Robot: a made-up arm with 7 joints. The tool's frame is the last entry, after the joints. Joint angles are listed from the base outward.
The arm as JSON. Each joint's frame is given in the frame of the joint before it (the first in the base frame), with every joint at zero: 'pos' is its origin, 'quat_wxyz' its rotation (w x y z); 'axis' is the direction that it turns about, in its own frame. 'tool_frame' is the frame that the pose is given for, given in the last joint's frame.
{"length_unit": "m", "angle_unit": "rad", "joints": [
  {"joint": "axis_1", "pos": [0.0, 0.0, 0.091], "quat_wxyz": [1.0, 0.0, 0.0, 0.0], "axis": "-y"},
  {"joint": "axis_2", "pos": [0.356, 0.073, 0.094], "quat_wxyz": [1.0, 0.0, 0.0, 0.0], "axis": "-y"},
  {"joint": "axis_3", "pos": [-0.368, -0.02, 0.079], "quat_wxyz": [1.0, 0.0, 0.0, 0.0], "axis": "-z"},
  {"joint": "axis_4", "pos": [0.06, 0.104, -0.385], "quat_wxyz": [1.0, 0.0, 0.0, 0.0], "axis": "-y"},
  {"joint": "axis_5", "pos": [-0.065, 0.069, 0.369], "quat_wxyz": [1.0, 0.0, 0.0, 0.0], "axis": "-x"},
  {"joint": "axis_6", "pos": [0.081, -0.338, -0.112], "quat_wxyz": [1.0, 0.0, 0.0, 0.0], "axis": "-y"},
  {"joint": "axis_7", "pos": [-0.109, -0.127, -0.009], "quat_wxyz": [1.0, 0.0, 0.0, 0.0], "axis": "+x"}
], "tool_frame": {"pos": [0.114, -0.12, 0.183], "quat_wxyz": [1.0, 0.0, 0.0, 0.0]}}
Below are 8 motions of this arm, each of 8 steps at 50 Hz.
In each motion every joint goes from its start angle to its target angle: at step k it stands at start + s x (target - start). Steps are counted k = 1, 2, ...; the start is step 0. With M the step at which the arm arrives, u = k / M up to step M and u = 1 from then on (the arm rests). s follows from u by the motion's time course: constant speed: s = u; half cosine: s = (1 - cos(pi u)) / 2; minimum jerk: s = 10 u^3 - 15 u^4 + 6 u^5.
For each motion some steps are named. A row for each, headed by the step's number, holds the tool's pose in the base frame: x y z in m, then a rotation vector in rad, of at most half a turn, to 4 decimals.
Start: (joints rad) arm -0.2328 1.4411 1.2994 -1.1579 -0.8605 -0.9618 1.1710
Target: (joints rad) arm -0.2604 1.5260 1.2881 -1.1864 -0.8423 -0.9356 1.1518
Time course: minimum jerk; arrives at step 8
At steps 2, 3, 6, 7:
2: 0.5280 0.1710 -0.5687 -2.9363 -0.6763 -0.3302
3: 0.5330 0.1691 -0.5704 -2.9416 -0.6808 -0.3383
6: 0.5514 0.1621 -0.5765 -2.9610 -0.6969 -0.3684
7: 0.5540 0.1611 -0.5773 -2.9638 -0.6991 -0.3727

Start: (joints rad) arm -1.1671 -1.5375 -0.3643 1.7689 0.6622 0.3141 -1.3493
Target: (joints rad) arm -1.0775 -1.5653 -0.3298 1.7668 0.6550 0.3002 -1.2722
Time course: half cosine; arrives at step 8
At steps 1, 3, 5, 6, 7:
1: 0.7841 -0.1794 0.5557 -1.5859 0.4685 0.5532
3: 0.7830 -0.1776 0.5738 -1.5739 0.4598 0.5405
5: 0.7806 -0.1750 0.5993 -1.5568 0.4473 0.5228
6: 0.7793 -0.1739 0.6102 -1.5495 0.4420 0.5154
7: 0.7784 -0.1732 0.6174 -1.5446 0.4385 0.5105

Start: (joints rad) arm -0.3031 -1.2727 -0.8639 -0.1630 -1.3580 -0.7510 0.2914
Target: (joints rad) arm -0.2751 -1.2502 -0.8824 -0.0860 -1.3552 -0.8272 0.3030
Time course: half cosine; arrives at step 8
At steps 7, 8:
7: -0.2168 0.2108 0.3804 -1.8286 -2.3181 0.0587
8: -0.2172 0.2117 0.3793 -1.8301 -2.3171 0.0518

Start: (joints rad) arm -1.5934 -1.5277 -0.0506 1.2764 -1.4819 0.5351 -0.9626
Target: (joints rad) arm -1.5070 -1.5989 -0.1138 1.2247 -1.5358 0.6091 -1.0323
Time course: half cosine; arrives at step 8
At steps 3, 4, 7, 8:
3: 0.4202 0.1476 0.1289 -0.0856 1.5956 -0.8594
4: 0.4295 0.1542 0.1325 -0.0950 1.6049 -0.8757
7: 0.4527 0.1695 0.1411 -0.1176 1.6293 -0.9142
8: 0.4546 0.1707 0.1418 -0.1195 1.6314 -0.9173

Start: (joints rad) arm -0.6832 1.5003 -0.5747 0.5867 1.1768 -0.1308 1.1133
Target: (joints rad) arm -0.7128 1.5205 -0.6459 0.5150 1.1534 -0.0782 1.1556
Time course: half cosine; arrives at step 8
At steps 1, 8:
1: -0.4436 -0.3800 -0.1770 -0.0578 -1.3207 0.4772
8: -0.4001 -0.3738 -0.0971 -0.0642 -1.2403 0.6227

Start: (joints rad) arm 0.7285 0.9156 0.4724 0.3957 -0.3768 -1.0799 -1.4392
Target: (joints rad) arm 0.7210 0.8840 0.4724 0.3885 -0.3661 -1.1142 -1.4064
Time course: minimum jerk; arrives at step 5
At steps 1, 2, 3, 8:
1: 0.2854 -0.0717 0.0901 -0.8561 -0.9156 -0.5396
2: 0.2823 -0.0740 0.0901 -0.8538 -0.8993 -0.5238
3: 0.2780 -0.0771 0.0902 -0.8504 -0.8762 -0.5018
8: 0.2744 -0.0799 0.0904 -0.8470 -0.8559 -0.4829

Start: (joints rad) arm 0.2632 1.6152 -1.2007 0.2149 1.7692 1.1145 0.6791
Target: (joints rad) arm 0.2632 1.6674 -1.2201 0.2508 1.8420 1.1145 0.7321
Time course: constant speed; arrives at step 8
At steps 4, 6, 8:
4: -0.1254 -0.0554 -0.5930 2.1702 1.5105 -0.6238
6: -0.1077 -0.0591 -0.6095 2.1772 1.4949 -0.5971
8: -0.0895 -0.0628 -0.6257 2.1840 1.4797 -0.5703

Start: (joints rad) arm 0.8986 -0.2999 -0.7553 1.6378 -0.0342 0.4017 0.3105
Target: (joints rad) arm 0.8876 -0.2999 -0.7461 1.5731 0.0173 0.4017 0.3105
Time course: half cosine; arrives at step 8
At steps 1, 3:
1: 0.1308 -0.4851 -0.0179 0.8003 -2.3583 1.1918
3: 0.1203 -0.4921 -0.0182 0.7816 -2.3476 1.1732

